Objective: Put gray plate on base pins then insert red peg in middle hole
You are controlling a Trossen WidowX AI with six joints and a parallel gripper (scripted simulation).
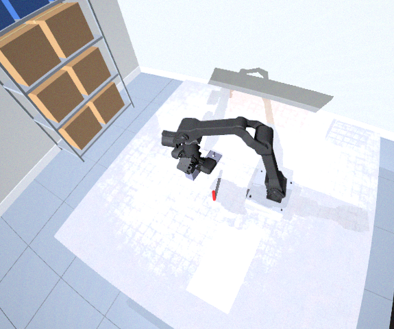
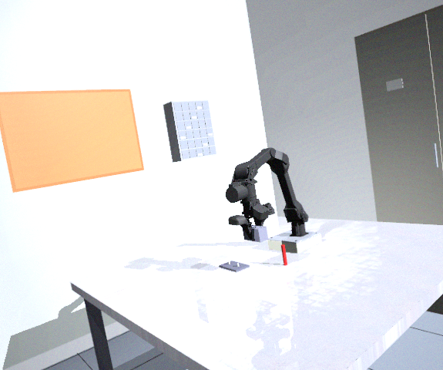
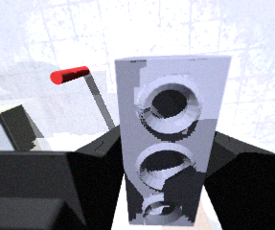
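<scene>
My gripper tip is 150 mm to the left of the base and 130 mm above it. Also, from my gripper tip: red peg: 100 mm behind, 40 mm to the left, 90 mm below; then gray plate: 30 mm above.
</scene>
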